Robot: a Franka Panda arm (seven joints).
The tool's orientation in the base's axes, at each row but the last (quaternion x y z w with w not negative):
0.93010 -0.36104 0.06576 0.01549
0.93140 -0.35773 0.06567 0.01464
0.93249 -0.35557 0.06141 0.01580
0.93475 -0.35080 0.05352 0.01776
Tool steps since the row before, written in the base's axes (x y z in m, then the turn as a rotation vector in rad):
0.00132 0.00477 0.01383 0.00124 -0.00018 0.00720
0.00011 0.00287 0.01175 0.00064 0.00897 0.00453
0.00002 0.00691 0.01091 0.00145 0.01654 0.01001
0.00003 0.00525 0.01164 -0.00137 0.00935 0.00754
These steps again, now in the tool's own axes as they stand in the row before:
-0.00038 -0.00467 -0.01392 0.00199 -0.00084 -0.00698
-0.00027 -0.00244 -0.01184 -0.00489 -0.00719 -0.00508
-0.00318 -0.00533 -0.01133 -0.00860 -0.01346 -0.01099
-0.00210 -0.00402 -0.01193 -0.00629 -0.00617 -0.00827

